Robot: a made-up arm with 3 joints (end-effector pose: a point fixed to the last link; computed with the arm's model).
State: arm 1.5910 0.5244 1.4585
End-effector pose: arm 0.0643 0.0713 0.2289 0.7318 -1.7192 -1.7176
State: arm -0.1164 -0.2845 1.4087
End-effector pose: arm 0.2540 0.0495 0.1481 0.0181 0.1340 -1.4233
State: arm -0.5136 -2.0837 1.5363
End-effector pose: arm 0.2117 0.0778 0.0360 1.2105 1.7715 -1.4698
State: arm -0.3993 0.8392 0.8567
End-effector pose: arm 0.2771 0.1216 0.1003 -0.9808 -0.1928 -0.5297
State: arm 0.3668 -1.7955 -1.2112
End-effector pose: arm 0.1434 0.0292 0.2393 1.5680 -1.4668 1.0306
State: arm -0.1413 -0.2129 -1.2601
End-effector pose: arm 0.1930 0.1825 0.1848 0.3910 -0.1695 1.2038
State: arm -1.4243 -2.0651 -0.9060
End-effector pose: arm 0.2404 0.0167 0.0536 1.6301 -0.0212 -0.8931
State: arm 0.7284 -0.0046 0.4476
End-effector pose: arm 0.2052 0.1171 0.2552 0.1520 -0.8983 -0.4931
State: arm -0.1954 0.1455 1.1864
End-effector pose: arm 0.2700 0.0770 0.1488 -0.3527 -0.0914 -1.1393
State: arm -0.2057 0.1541 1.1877
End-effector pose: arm 0.2703 0.0774 0.1475 -0.3663 -0.0879 -1.1364
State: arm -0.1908 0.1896 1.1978
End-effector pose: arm 0.2695 0.0781 0.1502 -0.3892 -0.1230 -1.1427
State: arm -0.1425 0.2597 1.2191
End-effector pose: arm 0.2669 0.0793 0.1580 -0.4230 -0.2091 -1.1624
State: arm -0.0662 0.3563 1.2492
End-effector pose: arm 0.2620 0.0810 0.1696 -0.4621 -0.3372 -1.1966
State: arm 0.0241 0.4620 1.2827
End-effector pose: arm 0.2550 0.0832 0.1825 -0.4983 -0.4841 -1.2416
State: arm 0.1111 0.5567 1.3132
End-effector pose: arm 0.2472 0.0853 0.1940 -0.5246 -0.6212 -1.2891
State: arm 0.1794 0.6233 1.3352
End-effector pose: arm 0.2404 0.0868 0.2022 -0.5371 -0.7235 -1.3286
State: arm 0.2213 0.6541 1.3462
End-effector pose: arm 0.2361 0.0875 0.2068 -0.5357 -0.7791 -1.3528
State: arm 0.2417 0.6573 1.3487
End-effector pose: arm 0.2341 0.0873 0.2089 -0.5250 -0.7978 -1.3633
